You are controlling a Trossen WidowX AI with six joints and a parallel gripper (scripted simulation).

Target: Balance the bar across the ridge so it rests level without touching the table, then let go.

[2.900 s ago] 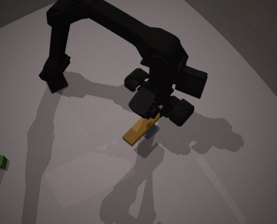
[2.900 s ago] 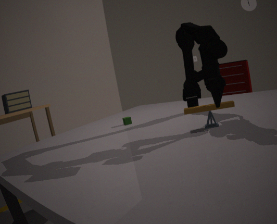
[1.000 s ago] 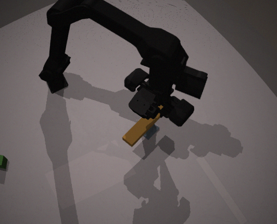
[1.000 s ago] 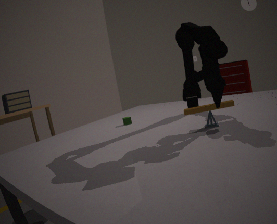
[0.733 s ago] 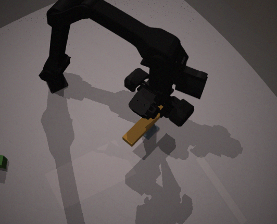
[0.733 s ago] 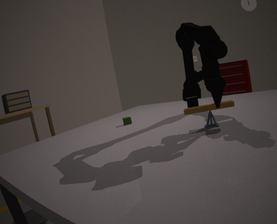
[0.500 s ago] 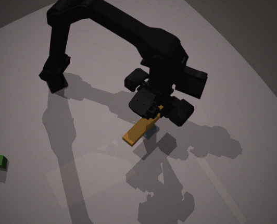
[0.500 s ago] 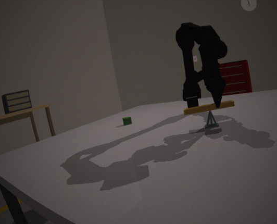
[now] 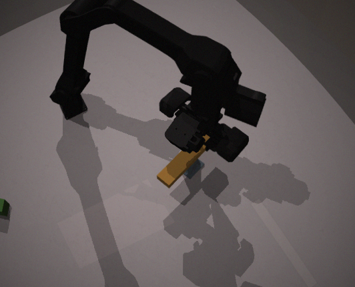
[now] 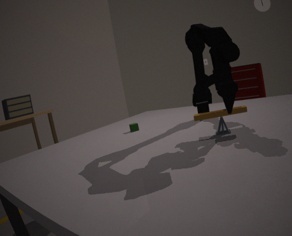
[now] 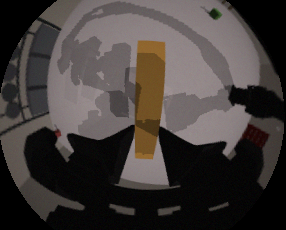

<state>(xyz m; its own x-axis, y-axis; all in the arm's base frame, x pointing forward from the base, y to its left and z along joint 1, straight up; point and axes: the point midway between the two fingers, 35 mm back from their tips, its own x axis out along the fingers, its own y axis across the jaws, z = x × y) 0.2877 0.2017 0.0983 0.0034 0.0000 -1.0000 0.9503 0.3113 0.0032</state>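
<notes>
Right now my gripper tip is 1 cm short of the orange bar and 3 cm to the left of it. The rest, counted from my gripper tip: small green cube (11 cm behind, 49 cm to the right, 5 cm below).
</notes>
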